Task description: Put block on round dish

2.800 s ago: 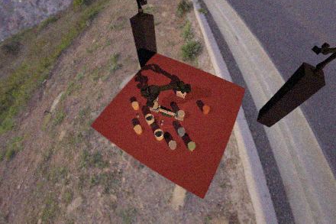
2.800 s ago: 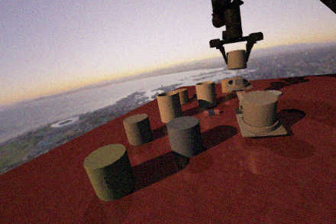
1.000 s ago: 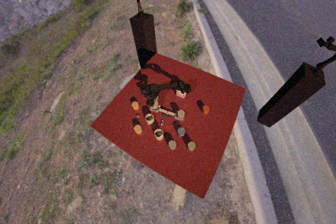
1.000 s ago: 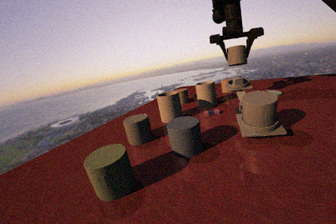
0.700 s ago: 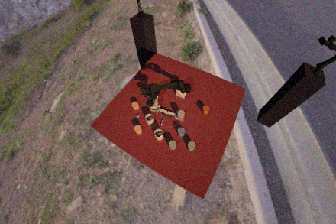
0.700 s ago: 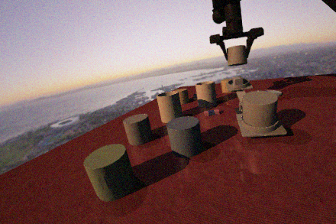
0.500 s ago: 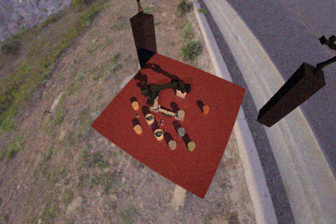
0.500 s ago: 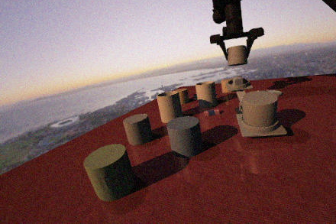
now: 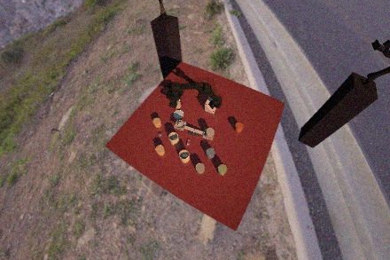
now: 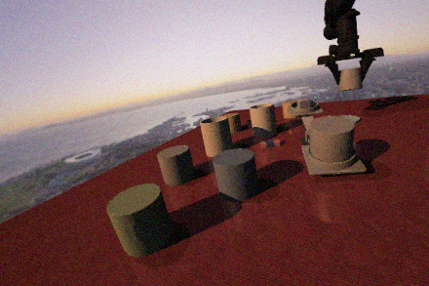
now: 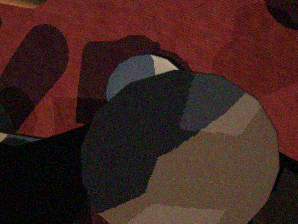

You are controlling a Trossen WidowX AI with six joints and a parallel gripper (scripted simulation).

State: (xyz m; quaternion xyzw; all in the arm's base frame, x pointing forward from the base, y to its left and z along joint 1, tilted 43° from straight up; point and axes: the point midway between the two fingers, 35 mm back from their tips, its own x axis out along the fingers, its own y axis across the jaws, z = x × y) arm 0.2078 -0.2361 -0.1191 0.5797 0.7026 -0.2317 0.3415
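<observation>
Right now my gripper tip is 12 cm above the round dish, 3 cm short of it and 2 cm to the right of it. Also, from my gripper tip: olive cup (63 cm to the left, 28 cm ahead, 8 cm below); red-and-blue piece (26 cm to the left, 22 cm ahead, 12 cm below).
</observation>
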